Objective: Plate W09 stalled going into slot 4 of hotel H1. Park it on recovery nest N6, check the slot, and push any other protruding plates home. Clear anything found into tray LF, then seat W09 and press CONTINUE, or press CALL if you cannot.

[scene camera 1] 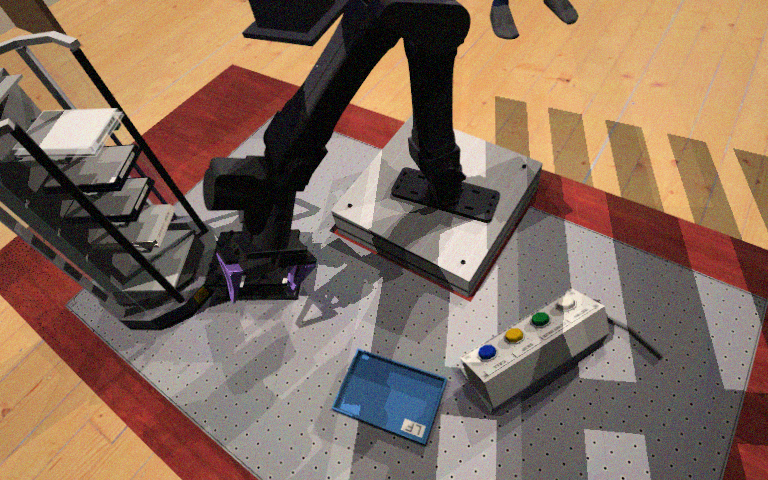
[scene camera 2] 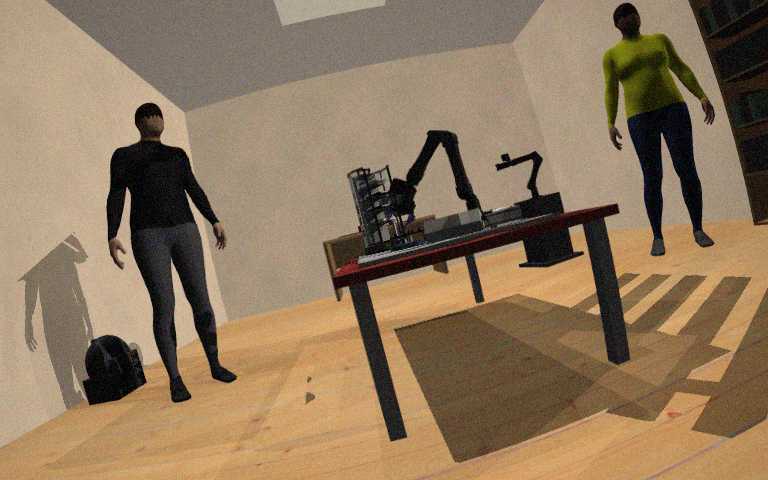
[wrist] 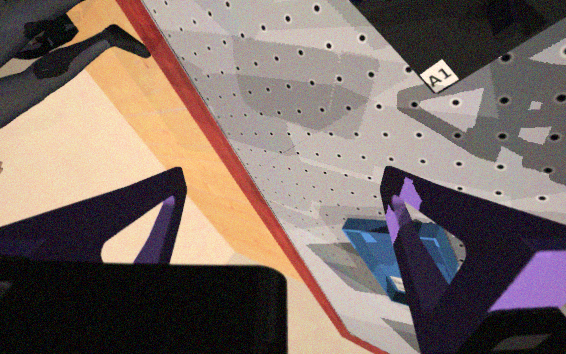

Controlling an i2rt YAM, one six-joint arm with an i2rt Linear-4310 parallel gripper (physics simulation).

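Note:
My gripper is open, with nothing between its purple-lined fingers, beside the hotel. The hotel rack stands at the left; it also shows in scene camera 2. It holds a white plate, two dark plates and a light plate lower down. I cannot tell which is W09 or read slot numbers. Blue tray LF lies on the perforated board, partly behind a finger in the wrist view. The button box has blue, yellow, green and white buttons. Nest N6 cannot be identified.
The arm's pale base block stands between the hotel and the button box. A dark object with an A1 label is at the upper right of the wrist view. A cable leaves the button box. Two people stand near the table.

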